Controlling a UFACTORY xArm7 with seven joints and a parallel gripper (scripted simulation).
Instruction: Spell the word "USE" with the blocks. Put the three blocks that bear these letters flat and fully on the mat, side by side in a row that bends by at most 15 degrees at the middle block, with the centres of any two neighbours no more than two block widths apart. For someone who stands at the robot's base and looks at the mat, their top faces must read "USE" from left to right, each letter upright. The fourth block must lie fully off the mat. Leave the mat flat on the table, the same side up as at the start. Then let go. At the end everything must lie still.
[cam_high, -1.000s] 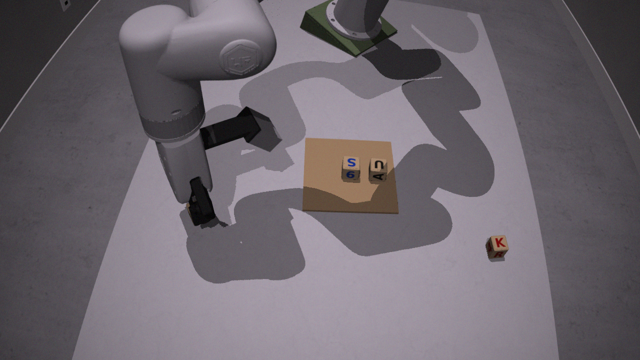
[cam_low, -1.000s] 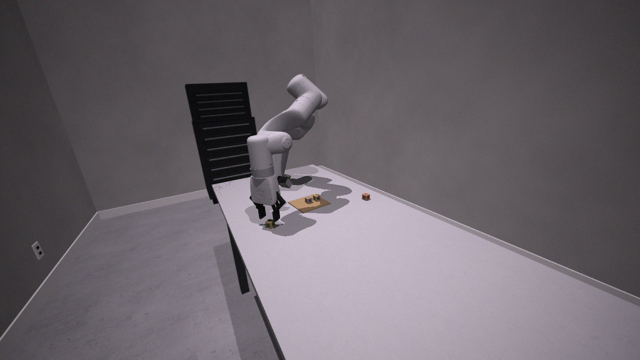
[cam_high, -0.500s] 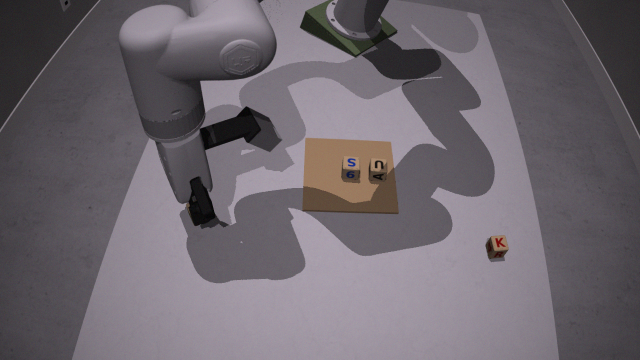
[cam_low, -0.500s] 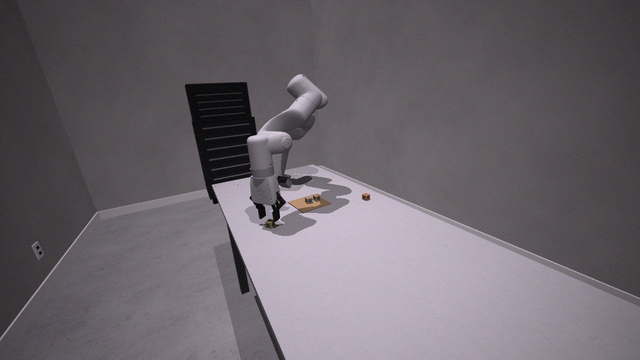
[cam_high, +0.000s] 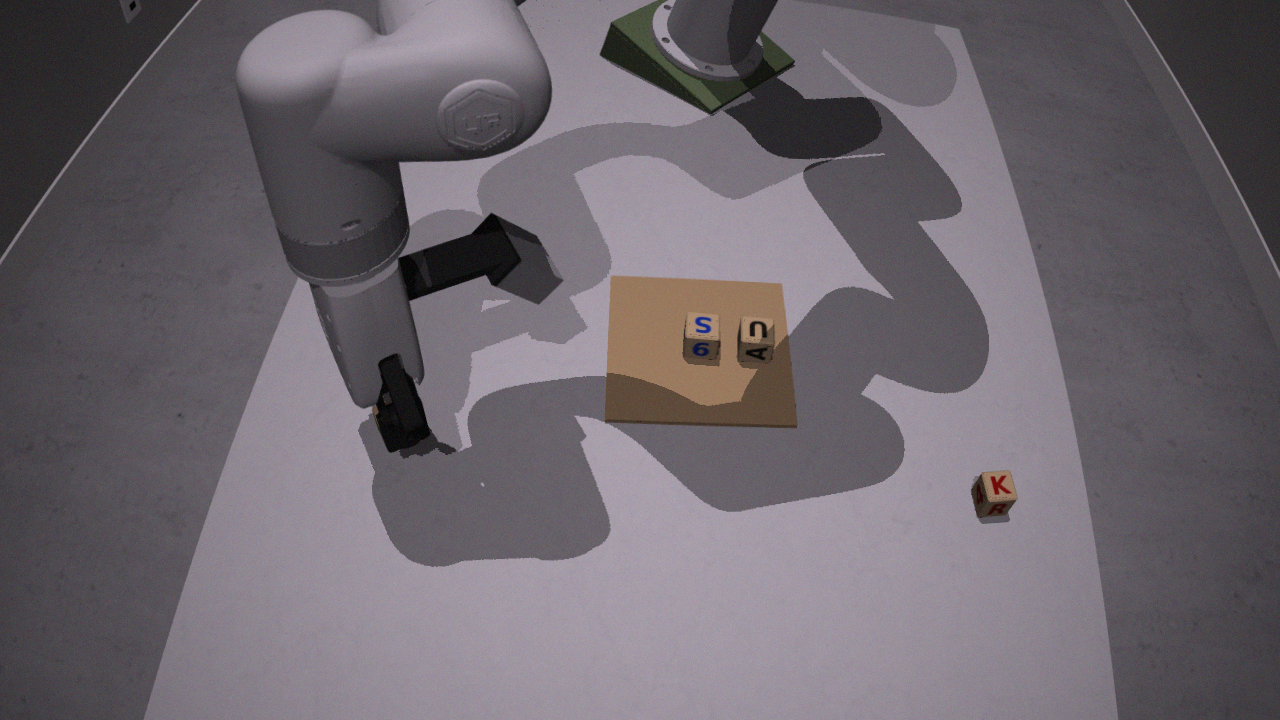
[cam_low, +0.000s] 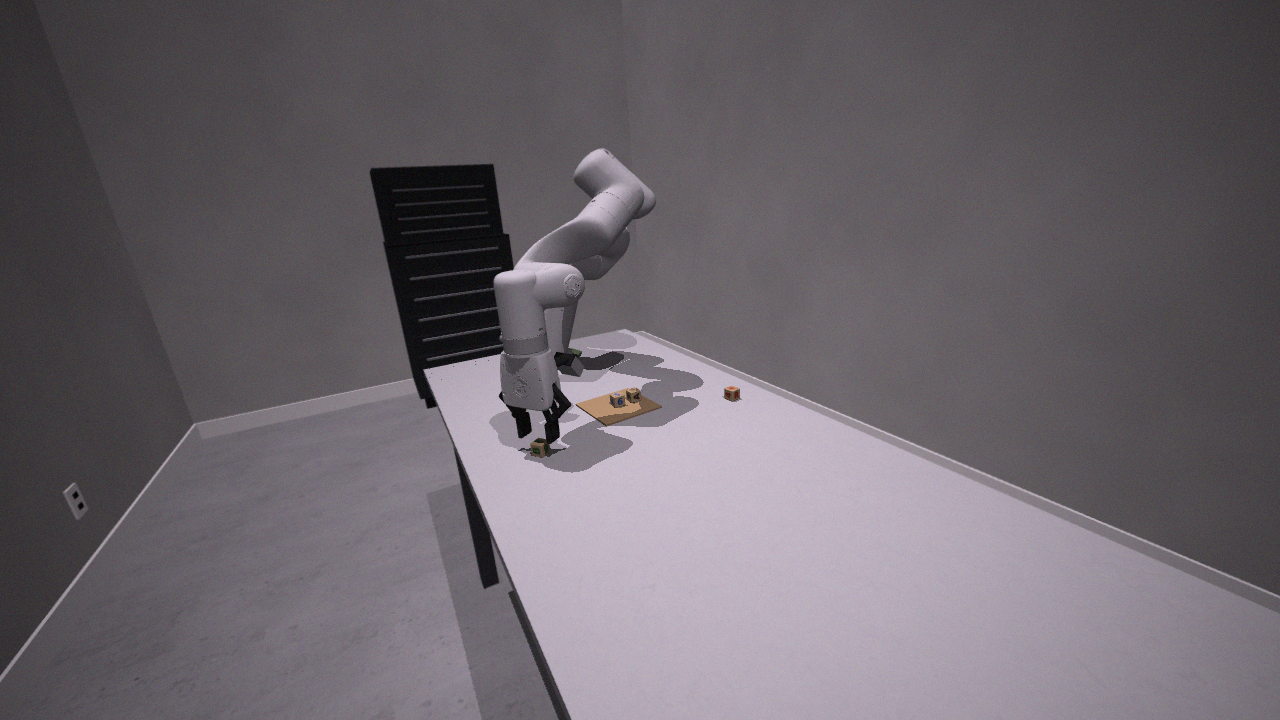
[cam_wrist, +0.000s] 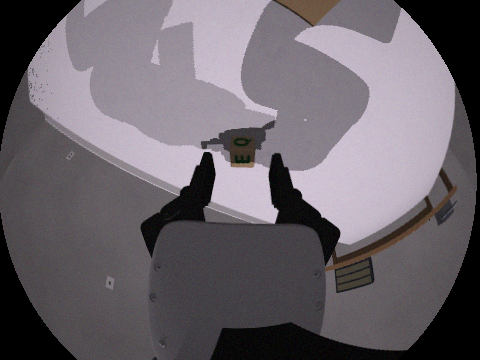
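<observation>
Now: the E block 40 mm below my hand. Round my hand: U block 100 mm behind, 260 mm to the left, 30 mm below; tan mat 100 mm behind, 220 mm to the left, 50 mm below; S block 100 mm behind, 220 mm to the left, 30 mm below.
</observation>
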